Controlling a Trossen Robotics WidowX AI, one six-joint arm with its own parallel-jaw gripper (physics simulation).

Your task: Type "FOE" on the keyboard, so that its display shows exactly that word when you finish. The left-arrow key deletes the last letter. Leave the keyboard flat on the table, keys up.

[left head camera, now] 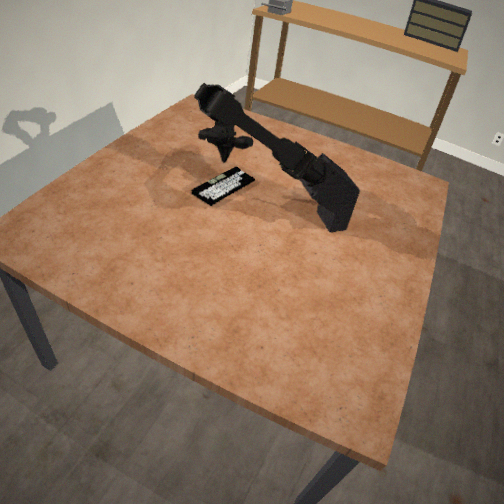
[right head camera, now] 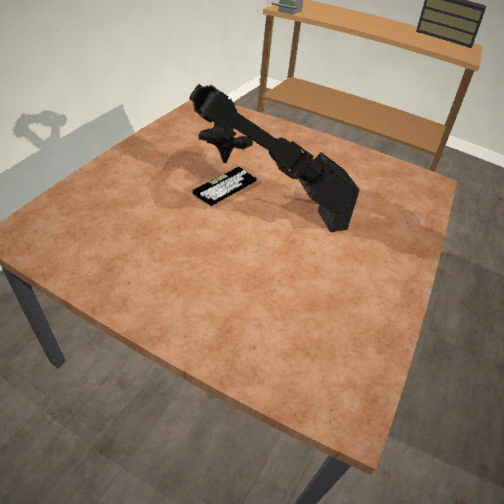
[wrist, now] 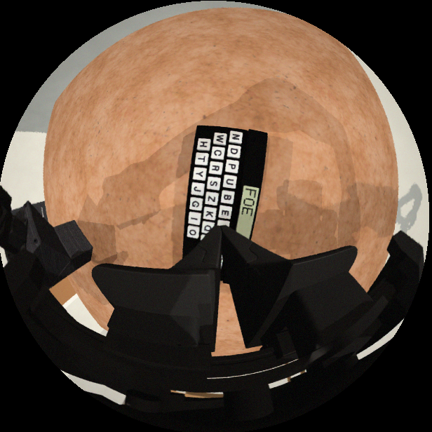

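The black keyboard (left head camera: 201, 194) (right head camera: 202, 194) (wrist: 257, 150) lies flat on the table with its white keys up. Its green display (wrist: 245, 225) reads "FOE" in the wrist view; the display's lower end is near the fingers. The E key (wrist: 225, 212) shows just beyond the fingertips in that view, and the O key (wrist: 192, 232) lies at the end of the outer row. My gripper (left head camera: 225, 160) (right head camera: 225, 161) (wrist: 219, 231) is shut and empty, pointing down above the keyboard, apart from it. The fingers hide the keyboard's near end in the wrist view, including part of the key rows.
The table (left head camera: 225, 300) (right head camera: 225, 300) carries the arm's base (left head camera: 334, 200) (right head camera: 332, 200), to the right of the keyboard in the head views. A wooden shelf unit (left head camera: 360, 31) (right head camera: 370, 29) stands behind the table by the wall.
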